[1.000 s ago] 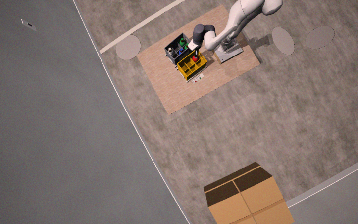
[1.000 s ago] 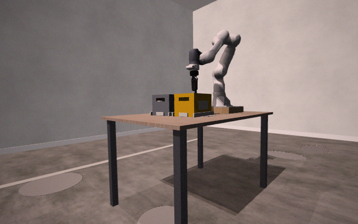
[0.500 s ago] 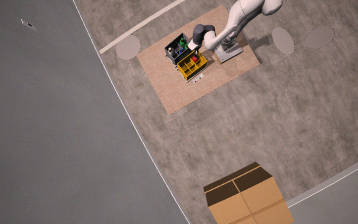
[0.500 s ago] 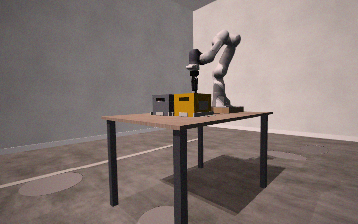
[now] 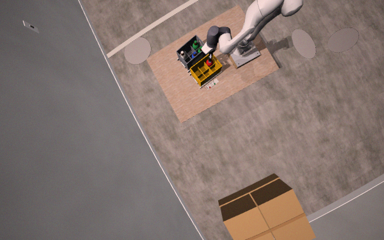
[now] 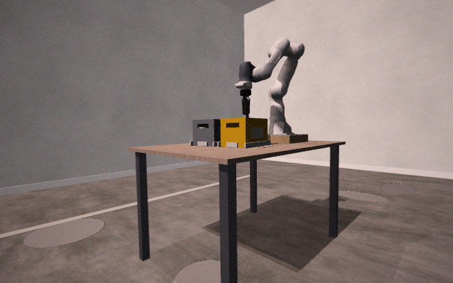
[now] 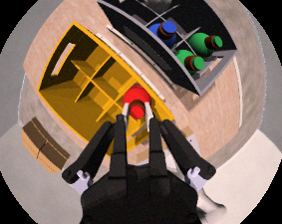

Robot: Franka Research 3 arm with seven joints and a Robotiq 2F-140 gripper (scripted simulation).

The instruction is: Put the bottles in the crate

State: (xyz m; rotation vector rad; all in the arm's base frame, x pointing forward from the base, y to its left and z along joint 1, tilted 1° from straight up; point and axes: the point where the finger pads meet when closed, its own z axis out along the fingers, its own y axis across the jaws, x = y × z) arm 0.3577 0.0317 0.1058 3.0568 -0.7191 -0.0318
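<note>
Right now the red bottle is 8 cm below my hand. From my hand the other things lie so: blue bottle 12 cm ahead, 13 cm to the right, 8 cm below; yellow crate 7 cm ahead, 6 cm to the left, 9 cm below; grey crate 14 cm ahead, 17 cm to the right, 9 cm below.
</note>
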